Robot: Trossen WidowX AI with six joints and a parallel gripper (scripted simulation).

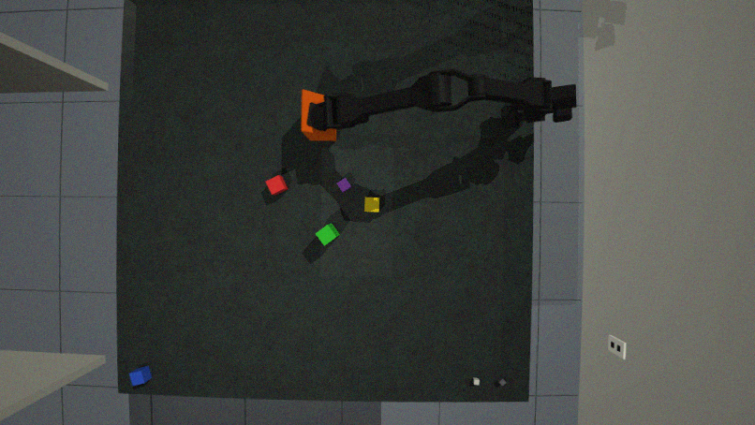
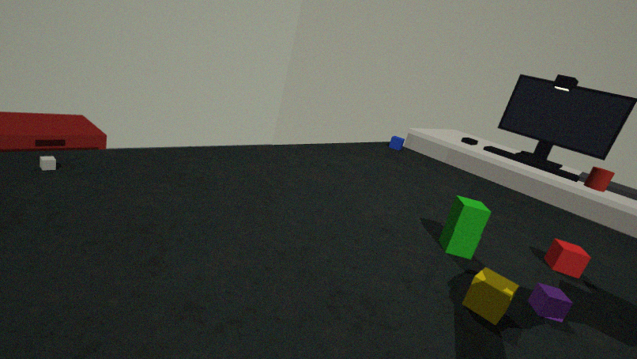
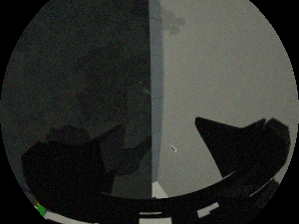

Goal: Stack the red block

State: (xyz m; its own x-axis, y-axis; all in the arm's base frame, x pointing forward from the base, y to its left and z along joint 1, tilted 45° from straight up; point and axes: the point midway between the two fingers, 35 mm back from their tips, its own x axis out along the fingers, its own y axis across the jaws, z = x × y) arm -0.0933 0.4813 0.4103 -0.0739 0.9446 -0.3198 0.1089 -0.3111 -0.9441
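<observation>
Now: the red block 290 mm ahead of my gripper tip and 760 mm to the right of it. The rest, counted from my gripper tip: yellow block 310 mm ahead, 470 mm to the right; purple block 260 mm ahead, 560 mm to the right, 10 mm below; dark cube 800 mm ahead, 10 mm to the right, 10 mm below.
</observation>
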